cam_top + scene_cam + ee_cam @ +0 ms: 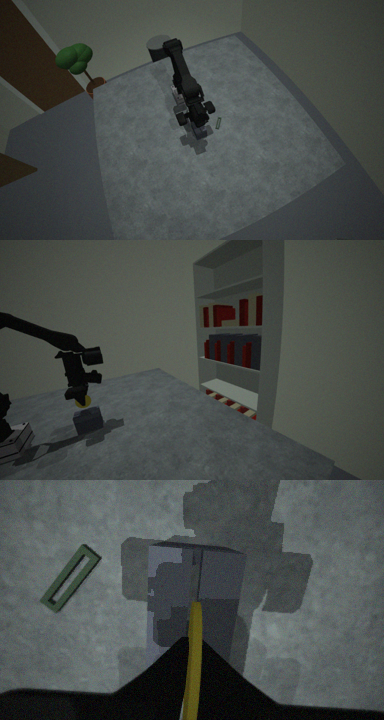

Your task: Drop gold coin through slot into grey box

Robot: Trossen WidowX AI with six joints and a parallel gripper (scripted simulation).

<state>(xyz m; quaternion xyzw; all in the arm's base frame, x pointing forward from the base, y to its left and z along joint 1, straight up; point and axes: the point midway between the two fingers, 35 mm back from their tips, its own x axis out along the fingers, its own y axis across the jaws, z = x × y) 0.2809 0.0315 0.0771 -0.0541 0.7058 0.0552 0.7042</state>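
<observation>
Right now my gripper tip is 20 mm below the gold coin.
</observation>
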